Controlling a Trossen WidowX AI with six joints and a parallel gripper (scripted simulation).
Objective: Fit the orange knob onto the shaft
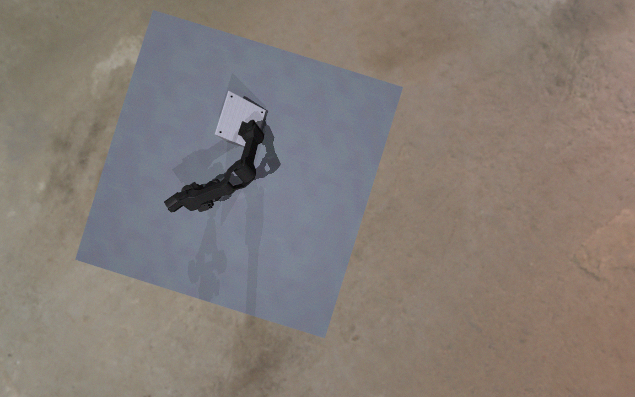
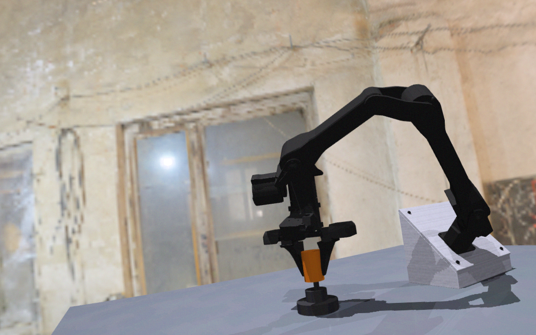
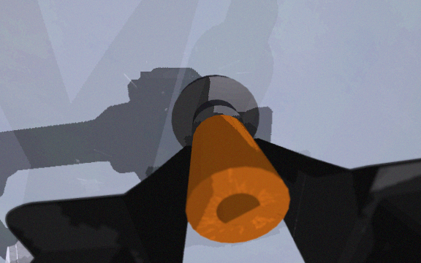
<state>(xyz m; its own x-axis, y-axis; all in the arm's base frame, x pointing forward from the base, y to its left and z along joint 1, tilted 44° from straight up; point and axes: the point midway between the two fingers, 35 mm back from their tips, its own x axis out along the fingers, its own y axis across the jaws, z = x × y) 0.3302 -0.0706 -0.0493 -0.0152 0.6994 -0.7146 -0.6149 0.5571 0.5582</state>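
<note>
Now: gripper tip 20 mm below the orange knob. Round my gripper tip: dark pedestal (40 mm below).
</note>
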